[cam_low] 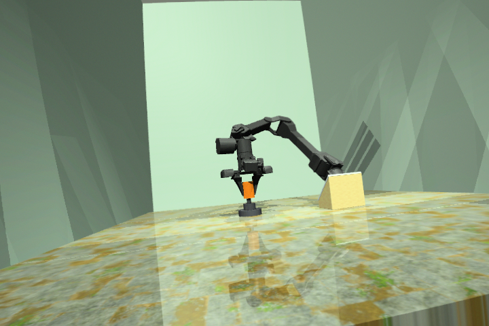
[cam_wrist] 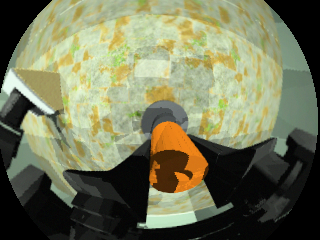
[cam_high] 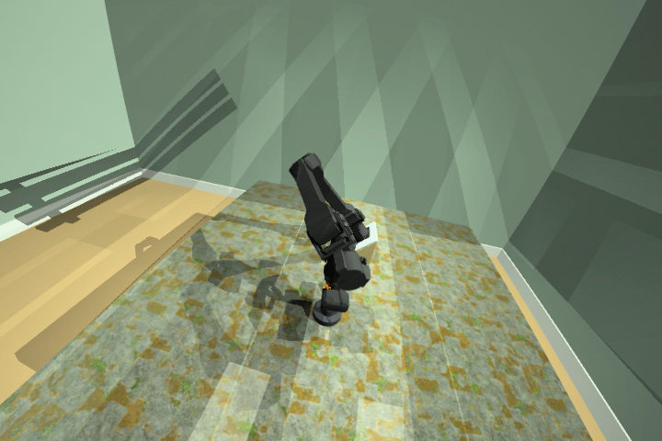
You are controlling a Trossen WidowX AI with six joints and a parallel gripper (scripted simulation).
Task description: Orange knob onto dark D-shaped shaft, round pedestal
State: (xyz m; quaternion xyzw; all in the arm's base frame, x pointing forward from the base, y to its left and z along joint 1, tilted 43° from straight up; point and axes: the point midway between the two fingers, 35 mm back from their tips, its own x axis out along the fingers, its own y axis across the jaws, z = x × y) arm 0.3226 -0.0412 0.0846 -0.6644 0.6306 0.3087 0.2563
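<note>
My gripper tip is 4 cm above the D-shaped shaft. The rest, counted from my gripper tip: orange knob (2 cm above).
</note>
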